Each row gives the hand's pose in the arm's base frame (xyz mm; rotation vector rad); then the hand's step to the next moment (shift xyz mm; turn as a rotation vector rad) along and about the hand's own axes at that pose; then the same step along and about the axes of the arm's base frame.
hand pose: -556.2 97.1 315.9 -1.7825 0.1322 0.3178
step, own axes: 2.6 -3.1 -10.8 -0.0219 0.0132 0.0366
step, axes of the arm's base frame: 4.8 -9.5 4.4 -0.0296 0.0306 -0.0136
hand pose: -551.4 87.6 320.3 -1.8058 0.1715 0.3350
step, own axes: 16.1 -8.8 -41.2 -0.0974 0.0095 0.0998
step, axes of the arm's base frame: 23.4 -36.5 12.4 -0.1086 0.0880 -0.0008
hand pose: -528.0 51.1 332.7 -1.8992 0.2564 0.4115
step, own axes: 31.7 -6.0 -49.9 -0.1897 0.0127 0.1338
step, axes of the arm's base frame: 39.2 -43.9 8.3 -0.1997 0.1168 0.0226
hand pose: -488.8 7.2 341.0 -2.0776 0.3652 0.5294
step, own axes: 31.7 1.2 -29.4 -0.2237 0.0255 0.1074
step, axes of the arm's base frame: 33.5 -27.3 -2.8 -0.2289 0.0894 0.0430
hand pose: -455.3 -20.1 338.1 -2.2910 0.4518 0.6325
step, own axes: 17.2 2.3 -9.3 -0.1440 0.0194 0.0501
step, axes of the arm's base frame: 15.9 -10.6 -5.0 -0.1429 0.0420 0.0381
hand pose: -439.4 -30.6 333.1 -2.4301 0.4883 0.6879
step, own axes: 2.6 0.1 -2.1 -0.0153 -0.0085 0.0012
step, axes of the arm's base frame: 2.8 -1.8 0.0 -0.0087 0.0102 0.0114
